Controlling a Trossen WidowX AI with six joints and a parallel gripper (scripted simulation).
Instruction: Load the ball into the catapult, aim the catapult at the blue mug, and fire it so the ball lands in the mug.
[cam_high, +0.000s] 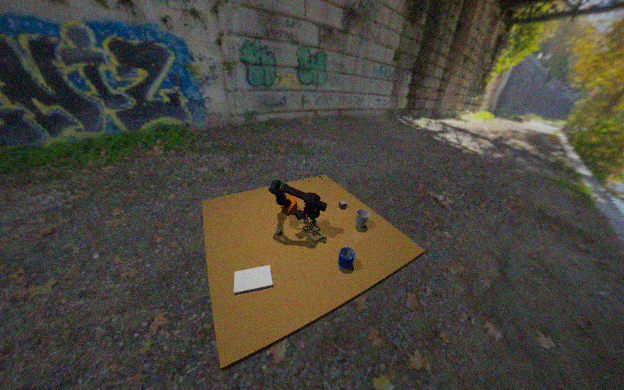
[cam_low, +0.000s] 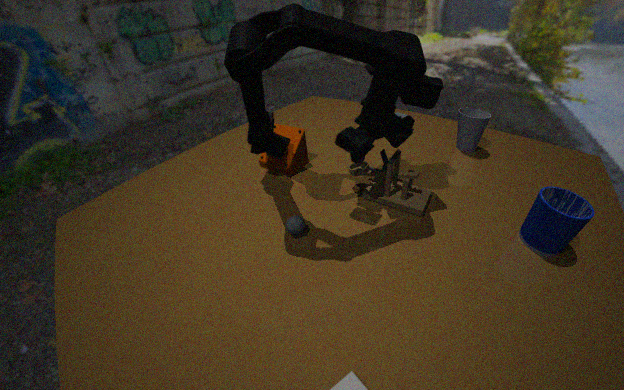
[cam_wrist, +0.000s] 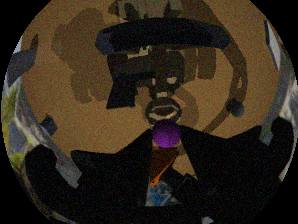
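Right now the purple ball is 1 cm above my gripper tip. Round my gripper tip: wooden catapult: 7 cm ahead, 2 cm to the left, 2 cm below; small cube: 7 cm behind, 40 cm to the left, 5 cm below; grey ball: 1 cm behind, 21 cm to the right, 6 cm below.
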